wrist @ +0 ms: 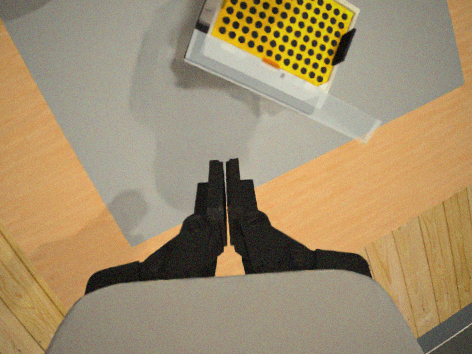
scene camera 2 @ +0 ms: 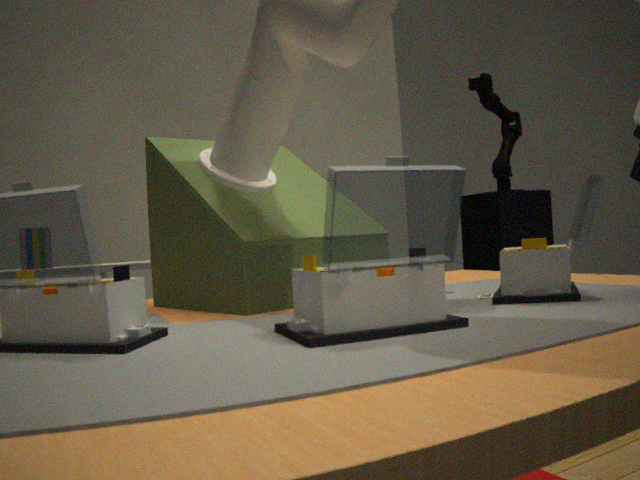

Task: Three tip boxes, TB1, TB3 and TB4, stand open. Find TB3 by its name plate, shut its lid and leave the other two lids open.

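Places are measured from the arm's base along level axes (x ahead, y left, z up), in metres.
Pixels of known places: gripper, fingertip midpoint: (wrist: 225, 179); arm's base, link origin: (scene camera 2: 236, 172).
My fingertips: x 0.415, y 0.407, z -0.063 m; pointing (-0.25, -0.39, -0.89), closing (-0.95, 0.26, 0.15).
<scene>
For each thing: its top centre in the pictures, then the offset to it from my fingertips. Level surfaces: height alone.
- tip box, top centre: (wrist: 294, 13) (scene camera 2: 534, 237) dx -0.103, dy -0.097, dz -0.061 m
- left box, top centre: (scene camera 2: 77, 276) dx -0.115, dy -0.640, dz -0.069 m
- middle box, top centre: (scene camera 2: 360, 260) dx -0.029, dy -0.373, dz -0.069 m
- right box, top centre: (wrist: 295, 5) (scene camera 2: 525, 244) dx -0.111, dy -0.106, dz -0.069 m
- grey mat, surface height: dz -0.135 m
- wooden table, surface height: dz -0.138 m
In the wrist view a tip box (wrist: 285, 35) with a yellow, black-holed rack lies at the top, cut off by the frame edge; it looks like TB3, but its name plate does not show. Its clear lid (wrist: 350, 117) stands open along the lower side. My gripper (wrist: 225, 179) is shut and empty, below the lid and apart from it. In scene camera 2 the left box (scene camera 2: 56, 315), middle box (scene camera 2: 382, 299) and right box (scene camera 2: 535, 271) all have upright open lids (scene camera 2: 62, 217) (scene camera 2: 369, 217) (scene camera 2: 585, 211); no name plates are readable there. The fingertips are outside that view.
The boxes stand on a grey mat (scene camera 2: 217, 377) (wrist: 100, 95) on a wooden table (scene camera 2: 336, 428) (wrist: 45, 150). A green sloped block (scene camera 2: 206, 227) carrying a pale arm (scene camera 2: 258, 108) stands behind the left and middle boxes. A black arm (scene camera 2: 509, 126) stands on a black block (scene camera 2: 480, 227) behind.
</scene>
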